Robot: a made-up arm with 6 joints. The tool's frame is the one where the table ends. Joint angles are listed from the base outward.
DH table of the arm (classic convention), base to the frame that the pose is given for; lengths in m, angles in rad. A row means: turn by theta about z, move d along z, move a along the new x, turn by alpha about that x. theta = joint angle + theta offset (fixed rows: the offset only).
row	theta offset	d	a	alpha
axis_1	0	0.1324	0	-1.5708
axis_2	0.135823	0	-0.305	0
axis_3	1.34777	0	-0.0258	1.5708
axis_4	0	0.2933	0	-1.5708
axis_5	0	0	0.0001	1.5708
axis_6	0	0.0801	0	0
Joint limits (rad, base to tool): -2.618..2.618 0..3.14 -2.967..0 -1.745..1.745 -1.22..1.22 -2.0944..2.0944
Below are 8 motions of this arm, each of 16 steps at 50 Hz.
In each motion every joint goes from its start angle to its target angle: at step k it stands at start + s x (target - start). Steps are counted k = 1, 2, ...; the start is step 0. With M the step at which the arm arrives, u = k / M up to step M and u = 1 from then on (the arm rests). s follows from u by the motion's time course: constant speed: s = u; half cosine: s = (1 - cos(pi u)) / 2; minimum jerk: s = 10 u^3 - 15 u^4 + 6 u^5.
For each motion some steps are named. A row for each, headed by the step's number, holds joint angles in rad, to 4 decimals.
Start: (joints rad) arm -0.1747 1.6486 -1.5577 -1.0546 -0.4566 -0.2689
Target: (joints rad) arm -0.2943 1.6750 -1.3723 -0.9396 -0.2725 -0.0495
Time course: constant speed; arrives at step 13
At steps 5, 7, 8, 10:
5: -0.2207 1.6588 -1.4864 -1.0104 -0.3858 -0.1845
7: -0.2391 1.6628 -1.4579 -0.9927 -0.3575 -0.1508
8: -0.2483 1.6648 -1.4436 -0.9838 -0.3433 -0.1339
10: -0.2667 1.6689 -1.4151 -0.9661 -0.3150 -0.1001

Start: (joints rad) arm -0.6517 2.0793 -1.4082 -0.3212 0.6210 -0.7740
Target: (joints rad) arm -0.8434 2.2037 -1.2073 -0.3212 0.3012 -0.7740
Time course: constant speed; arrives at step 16
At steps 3, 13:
3: -0.6876 2.1026 -1.3705 -0.3212 0.5610 -0.7740
13: -0.8075 2.1804 -1.2450 -0.3212 0.3612 -0.7740

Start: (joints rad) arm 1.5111 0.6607 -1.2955 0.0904 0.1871 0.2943
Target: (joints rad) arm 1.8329 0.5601 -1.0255 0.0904 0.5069 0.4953
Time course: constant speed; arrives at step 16
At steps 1, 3, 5, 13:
1: 1.5312 0.6544 -1.2786 0.0904 0.2071 0.3069
3: 1.5714 0.6418 -1.2449 0.0904 0.2471 0.3320
5: 1.6117 0.6293 -1.2111 0.0904 0.2870 0.3571
13: 1.7726 0.5790 -1.0761 0.0904 0.4469 0.4576

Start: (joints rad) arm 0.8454 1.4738 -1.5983 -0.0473 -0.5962 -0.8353
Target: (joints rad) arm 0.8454 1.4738 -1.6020 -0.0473 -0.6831 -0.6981
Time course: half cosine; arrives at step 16
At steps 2, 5, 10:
2: 0.8454 1.4738 -1.5984 -0.0473 -0.5995 -0.8301
5: 0.8454 1.4738 -1.5991 -0.0473 -0.6155 -0.8048
10: 0.8454 1.4738 -1.6009 -0.0473 -0.6563 -0.7404

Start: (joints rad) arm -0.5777 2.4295 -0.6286 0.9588 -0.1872 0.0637
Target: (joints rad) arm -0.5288 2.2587 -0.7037 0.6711 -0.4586 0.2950
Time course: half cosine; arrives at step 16
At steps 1, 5, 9, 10, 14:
1: -0.5772 2.4279 -0.6293 0.9560 -0.1898 0.0659
5: -0.5668 2.3915 -0.6453 0.8949 -0.2475 0.1151
9: -0.5485 2.3274 -0.6735 0.7869 -0.3494 0.2019
10: -0.5439 2.3114 -0.6805 0.7599 -0.3748 0.2236
14: -0.5307 2.2652 -0.7008 0.6820 -0.4483 0.2862

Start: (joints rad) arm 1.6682 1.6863 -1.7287 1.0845 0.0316 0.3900
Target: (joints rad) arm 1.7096 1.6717 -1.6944 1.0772 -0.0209 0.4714
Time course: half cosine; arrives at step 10
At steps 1, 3, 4, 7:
1: 1.6692 1.6859 -1.7279 1.0843 0.0303 0.3920
3: 1.6767 1.6833 -1.7216 1.0830 0.0208 0.4068
4: 1.6825 1.6813 -1.7168 1.0820 0.0135 0.4181
7: 1.7011 1.6747 -1.7015 1.0787 -0.0101 0.4546

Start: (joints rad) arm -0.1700 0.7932 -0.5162 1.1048 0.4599 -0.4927
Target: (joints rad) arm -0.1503 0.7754 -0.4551 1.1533 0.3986 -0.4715
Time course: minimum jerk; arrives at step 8
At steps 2, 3, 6, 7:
2: -0.1680 0.7914 -0.5099 1.1098 0.4536 -0.4905
3: -0.1646 0.7883 -0.4994 1.1181 0.4430 -0.4869
6: -0.1523 0.7772 -0.4614 1.1483 0.4049 -0.4737
7: -0.1506 0.7757 -0.4561 1.1525 0.3996 -0.4718

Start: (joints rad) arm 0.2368 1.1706 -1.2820 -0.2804 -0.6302 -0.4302
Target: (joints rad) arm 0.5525 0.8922 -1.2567 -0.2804 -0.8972 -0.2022
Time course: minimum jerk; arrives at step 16
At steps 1, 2, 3, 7, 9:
1: 0.2375 1.1700 -1.2819 -0.2804 -0.6308 -0.4297
2: 0.2419 1.1661 -1.2816 -0.2804 -0.6345 -0.4265
3: 0.2522 1.1570 -1.2808 -0.2804 -0.6432 -0.4191
7: 0.3580 1.0637 -1.2723 -0.2804 -0.7327 -0.3426
9: 0.4313 0.9991 -1.2664 -0.2804 -0.7947 -0.2898

